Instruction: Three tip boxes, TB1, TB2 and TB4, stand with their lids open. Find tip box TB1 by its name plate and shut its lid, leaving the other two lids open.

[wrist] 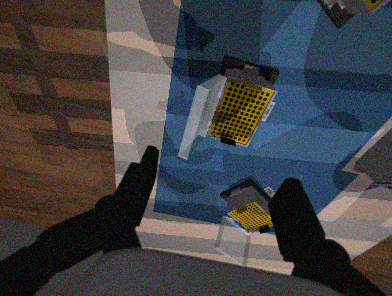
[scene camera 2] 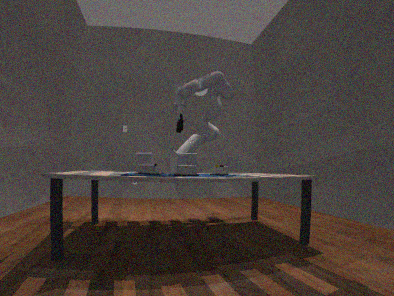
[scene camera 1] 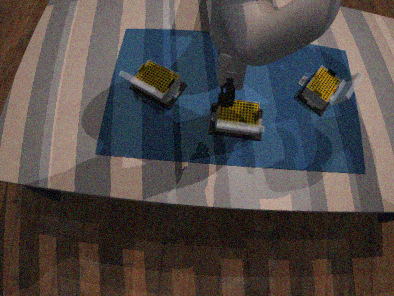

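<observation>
TB1 (scene camera 1: 240, 111) (scene camera 2: 186, 163) (wrist: 242, 110) is the middle box, with a yellow tip rack. Its clear lid (scene camera 1: 239, 126) (wrist: 196, 120) stands open on the table-edge side. Its name plate (wrist: 268, 111) is too blurred to read in the wrist view. TB4 (scene camera 1: 325, 86) (scene camera 2: 221, 169) (wrist: 250, 215) stands at the right in scene camera 1, its lid (scene camera 1: 348, 88) (wrist: 233, 240) open. TB2 (scene camera 1: 155, 80) (scene camera 2: 146, 164) stands at the left, lid open; part of it shows top right in the wrist view. My gripper (scene camera 1: 227, 100) (scene camera 2: 179, 131) (wrist: 218, 177) is open and empty, high above the table.
The boxes stand on a blue mat (scene camera 1: 195, 107) (wrist: 305, 145) on a striped table (scene camera 1: 65, 125) (scene camera 2: 100, 174). The arm (scene camera 1: 285, 30) (scene camera 2: 200, 86) reaches over the mat from the back. The table's front edge lies beyond TB1's lid.
</observation>
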